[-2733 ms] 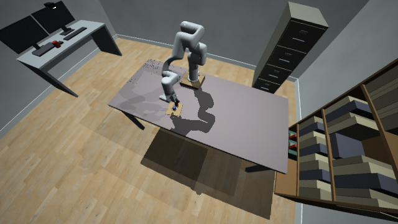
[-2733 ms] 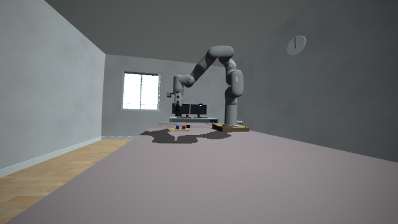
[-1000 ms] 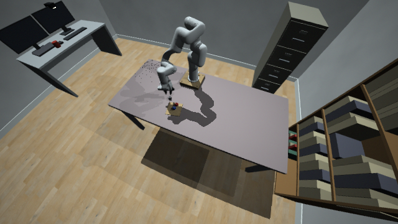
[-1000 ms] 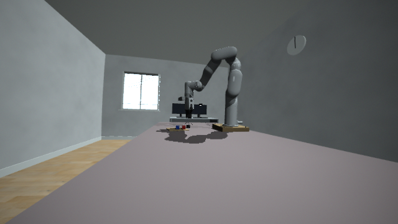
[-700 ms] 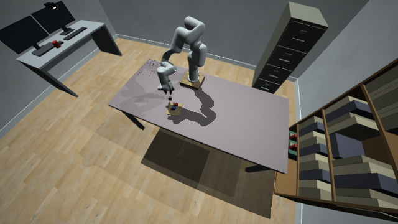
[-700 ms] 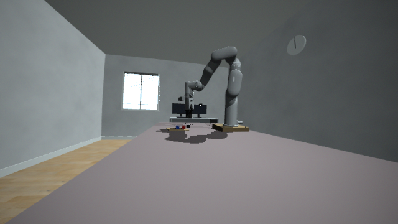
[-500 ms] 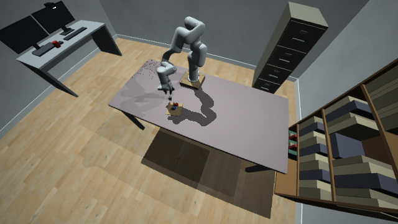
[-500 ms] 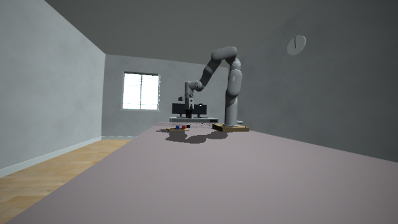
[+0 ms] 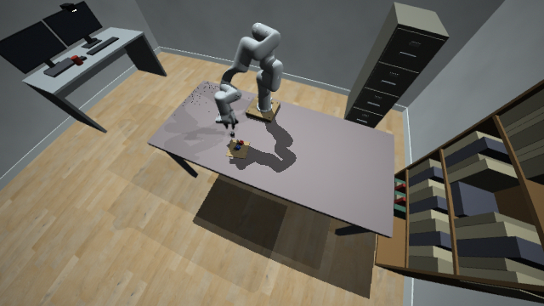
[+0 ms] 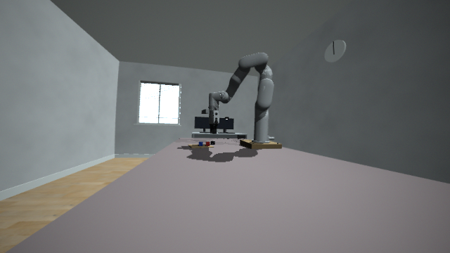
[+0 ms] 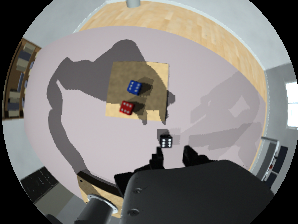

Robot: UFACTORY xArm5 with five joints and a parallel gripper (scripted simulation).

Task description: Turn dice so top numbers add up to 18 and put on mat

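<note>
Right now the black die is 90 mm below my hand. Also, from my hand: tan mat: 110 mm to the left, 100 mm below, 80 mm ahead; then blue die: 110 mm to the left, 90 mm below, 80 mm ahead; then red die: 110 mm to the left, 90 mm below, 30 mm ahead.
</note>
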